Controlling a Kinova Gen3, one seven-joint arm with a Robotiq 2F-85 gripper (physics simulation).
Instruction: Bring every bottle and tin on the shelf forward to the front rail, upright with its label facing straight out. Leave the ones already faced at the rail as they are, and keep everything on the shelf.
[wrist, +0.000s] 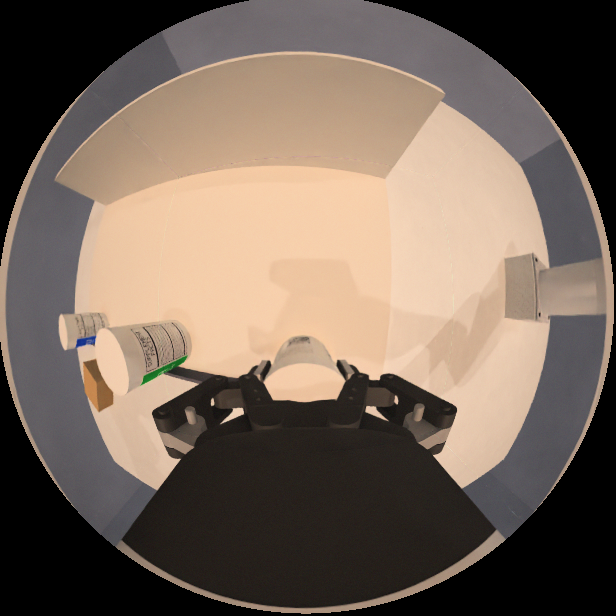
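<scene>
In the wrist view my gripper (302, 367) is shut on a white tin (302, 359) that sits between its two fingers; only the tin's pale end and a bit of print show. To the left a white tin with a green band (143, 355) shows its flat end and printed label. Further left a smaller-looking white tin with a blue band (82, 330) is partly hidden behind it. Both are apart from my gripper.
A small brown box (97, 386) sits under the green-banded tin. The pale shelf interior fills the view, with an angled white panel (252, 120) above. A grey-white bracket (543, 287) juts in at the right. A dark rail piece (189, 376) runs beside the green-banded tin.
</scene>
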